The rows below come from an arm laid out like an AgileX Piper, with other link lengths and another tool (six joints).
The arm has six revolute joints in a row. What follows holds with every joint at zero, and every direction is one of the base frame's.
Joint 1 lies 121.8 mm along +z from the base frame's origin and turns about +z.
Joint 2 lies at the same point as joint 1 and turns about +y.
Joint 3 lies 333.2 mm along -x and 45.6 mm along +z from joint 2 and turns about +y.
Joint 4 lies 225.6 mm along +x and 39.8 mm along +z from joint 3 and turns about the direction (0.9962, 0, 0.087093).
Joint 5 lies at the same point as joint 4 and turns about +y.
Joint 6 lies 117.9 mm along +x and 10.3 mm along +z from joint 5 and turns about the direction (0.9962, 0, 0.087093).
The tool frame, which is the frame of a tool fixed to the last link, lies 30.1 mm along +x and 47 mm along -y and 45.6 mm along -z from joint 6; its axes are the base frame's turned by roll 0.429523, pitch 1.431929 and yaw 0.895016 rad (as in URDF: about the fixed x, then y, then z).
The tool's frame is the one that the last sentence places.
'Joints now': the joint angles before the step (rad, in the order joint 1, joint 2, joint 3, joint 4, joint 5, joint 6). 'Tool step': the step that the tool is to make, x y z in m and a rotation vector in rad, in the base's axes. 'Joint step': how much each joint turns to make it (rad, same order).
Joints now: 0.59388 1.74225 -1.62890 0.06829 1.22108 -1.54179
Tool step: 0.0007 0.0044 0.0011 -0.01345 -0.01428 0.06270
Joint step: -0.00010 0.00009 0.00007 0.00200 -0.00015 -0.06646
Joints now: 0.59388 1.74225 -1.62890 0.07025 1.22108 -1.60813
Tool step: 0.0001 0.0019 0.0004 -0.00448 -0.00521 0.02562
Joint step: -0.00010 -0.00009 0.00019 0.00204 -0.00009 -0.02726
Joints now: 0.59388 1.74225 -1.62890 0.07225 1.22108 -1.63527
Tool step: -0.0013 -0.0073 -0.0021 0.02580 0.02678 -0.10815
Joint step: -0.00018 0.00006 -0.00017 0.00006 0.00013 0.11418
